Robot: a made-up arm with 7 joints.
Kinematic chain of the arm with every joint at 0, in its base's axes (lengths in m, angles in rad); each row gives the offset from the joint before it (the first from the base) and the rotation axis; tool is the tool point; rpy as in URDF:
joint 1: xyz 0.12 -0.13 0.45 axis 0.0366 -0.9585 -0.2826
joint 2: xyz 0.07 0.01 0 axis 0.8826 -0.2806 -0.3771
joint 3: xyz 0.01 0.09 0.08 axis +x
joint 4: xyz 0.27 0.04 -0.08 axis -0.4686 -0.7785 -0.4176
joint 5: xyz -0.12 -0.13 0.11 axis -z
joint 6: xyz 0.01 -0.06 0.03 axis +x
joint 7: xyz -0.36 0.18 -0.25 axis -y
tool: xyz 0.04 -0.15 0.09 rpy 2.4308 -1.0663 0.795
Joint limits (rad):
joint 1: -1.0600..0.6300
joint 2: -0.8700..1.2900
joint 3: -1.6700..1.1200
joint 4: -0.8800..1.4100
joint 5: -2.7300..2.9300
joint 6: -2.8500..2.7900
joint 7: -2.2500..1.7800
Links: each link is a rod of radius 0.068 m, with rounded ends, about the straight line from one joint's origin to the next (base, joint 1, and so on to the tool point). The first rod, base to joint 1, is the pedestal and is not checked.
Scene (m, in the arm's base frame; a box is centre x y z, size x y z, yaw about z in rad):
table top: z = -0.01
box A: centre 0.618 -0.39 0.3 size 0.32 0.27 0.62 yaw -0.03
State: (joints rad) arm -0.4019 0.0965 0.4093 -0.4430 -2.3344 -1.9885 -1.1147
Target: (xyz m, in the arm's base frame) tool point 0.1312 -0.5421 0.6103
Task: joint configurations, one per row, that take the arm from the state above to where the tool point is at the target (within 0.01 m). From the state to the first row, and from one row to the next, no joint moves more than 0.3 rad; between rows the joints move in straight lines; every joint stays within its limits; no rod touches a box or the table.
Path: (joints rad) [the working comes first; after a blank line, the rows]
Joints at the target: 0.3212 0.7038 0.3066 0.5186 -1.6517 -2.6101 -1.1990
Straight joint move there: touches box A.

1: -0.3262 0.1434 0.2989 -0.1761 -2.4333 -2.0210 -0.9504
2: -0.2504 0.1904 0.1885 0.0908 -2.5322 -2.0534 -0.7861
3: -0.1747 0.2373 0.0781 0.3577 -2.6311 -2.0859 -0.6218
4: -0.0989 0.2843 -0.0324 0.6247 -2.7300 -2.1183 -0.4575
5: -0.0852 0.3367 -0.0471 0.7567 -2.4511 -2.2161 -0.4946
6: -0.0715 0.3891 -0.0618 0.8887 -2.1723 -2.3138 -0.5316
7: -0.0578 0.4416 -0.0766 1.0208 -1.8934 -2.4115 -0.5686
8: -0.0442 0.4940 -0.0913 1.1528 -1.6146 -2.5093 -0.6056
9: -0.0305 0.5465 -0.1061 1.2848 -1.3357 -2.6070 -0.6426
10: 0.0868 0.5989 0.0315 1.0294 -1.4411 -2.6080 -0.8280
11: 0.2040 0.6513 0.1691 0.7740 -1.5464 -2.6090 -1.0135
12: 0.3212 0.7038 0.3066 0.5186 -1.6517 -2.6101 -1.1990

